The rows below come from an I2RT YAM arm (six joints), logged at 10 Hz.
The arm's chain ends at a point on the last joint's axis. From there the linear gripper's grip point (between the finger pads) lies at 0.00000 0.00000 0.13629 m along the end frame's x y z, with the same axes.
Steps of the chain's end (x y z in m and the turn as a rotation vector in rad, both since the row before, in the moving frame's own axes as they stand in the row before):
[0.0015 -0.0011 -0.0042 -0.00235 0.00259 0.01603]
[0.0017 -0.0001 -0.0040 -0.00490 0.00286 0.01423]
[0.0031 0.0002 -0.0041 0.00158 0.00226 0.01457]
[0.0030 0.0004 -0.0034 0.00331 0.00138 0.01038]
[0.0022 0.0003 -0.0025 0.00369 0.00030 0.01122]
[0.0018 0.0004 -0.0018 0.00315 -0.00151 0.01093]
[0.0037 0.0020 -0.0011 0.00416 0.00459 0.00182]
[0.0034 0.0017 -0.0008 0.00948 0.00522 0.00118]
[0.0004 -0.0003 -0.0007 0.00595 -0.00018 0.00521]
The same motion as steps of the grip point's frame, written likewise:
[0.0019 -0.0008 -0.0042 -0.00235 0.00259 0.01603]
[0.0021 0.0006 -0.0040 -0.00490 0.00286 0.01423]
[0.0034 0.0000 -0.0041 0.00158 0.00226 0.01457]
[0.0032 -0.0001 -0.0034 0.00331 0.00138 0.01038]
[0.0022 -0.0002 -0.0025 0.00369 0.00030 0.01122]
[0.0016 0.0000 -0.0018 0.00315 -0.00151 0.01093]
[0.0043 0.0014 -0.0011 0.00416 0.00459 0.00182]
[0.0041 0.0004 -0.0008 0.00948 0.00522 0.00118]
[0.0004 -0.0011 -0.0007 0.00595 -0.00018 0.00521]

